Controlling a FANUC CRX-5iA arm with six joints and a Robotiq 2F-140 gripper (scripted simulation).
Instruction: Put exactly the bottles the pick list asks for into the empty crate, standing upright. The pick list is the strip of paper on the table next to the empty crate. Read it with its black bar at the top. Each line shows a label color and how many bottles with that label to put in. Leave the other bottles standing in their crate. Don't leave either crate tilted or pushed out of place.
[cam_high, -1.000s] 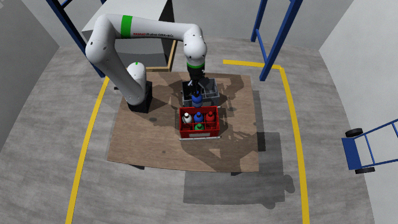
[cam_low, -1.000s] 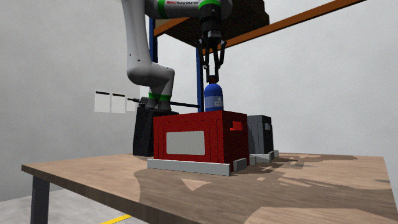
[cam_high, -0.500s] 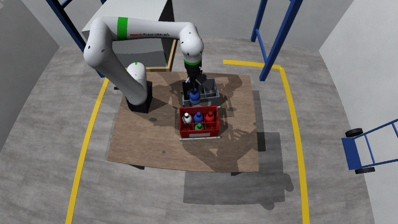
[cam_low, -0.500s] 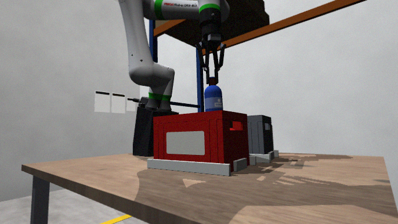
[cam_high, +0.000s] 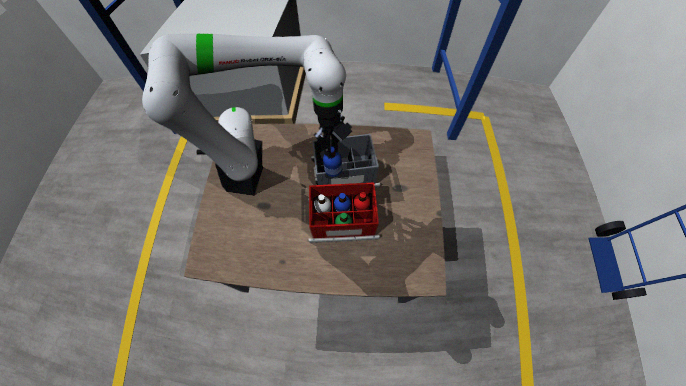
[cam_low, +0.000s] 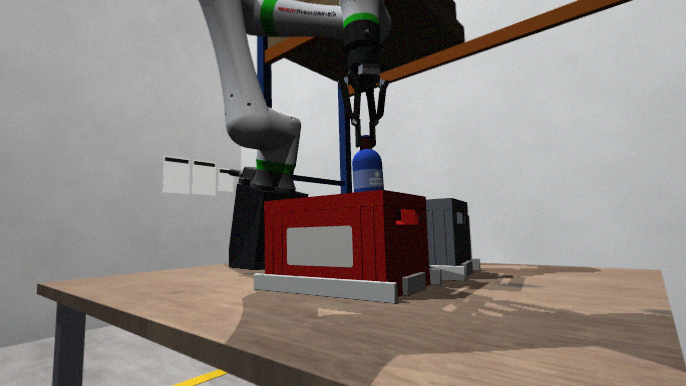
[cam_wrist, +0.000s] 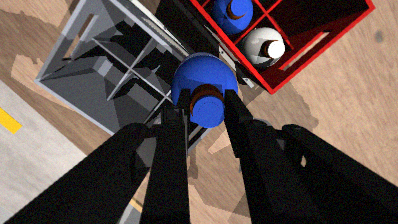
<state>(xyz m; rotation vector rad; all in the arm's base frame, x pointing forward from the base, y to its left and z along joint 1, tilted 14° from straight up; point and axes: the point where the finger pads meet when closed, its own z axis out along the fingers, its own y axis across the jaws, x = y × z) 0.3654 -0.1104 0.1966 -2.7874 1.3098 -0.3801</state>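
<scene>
Right now the blue bottle is 80 mm below my hand. Round my hand: red crate (20 mm ahead, 160 mm to the right, 270 mm below); then grey crate (70 mm ahead, 90 mm to the left, 270 mm below); then white bottle (60 mm behind, 110 mm to the right, 260 mm below).
</scene>
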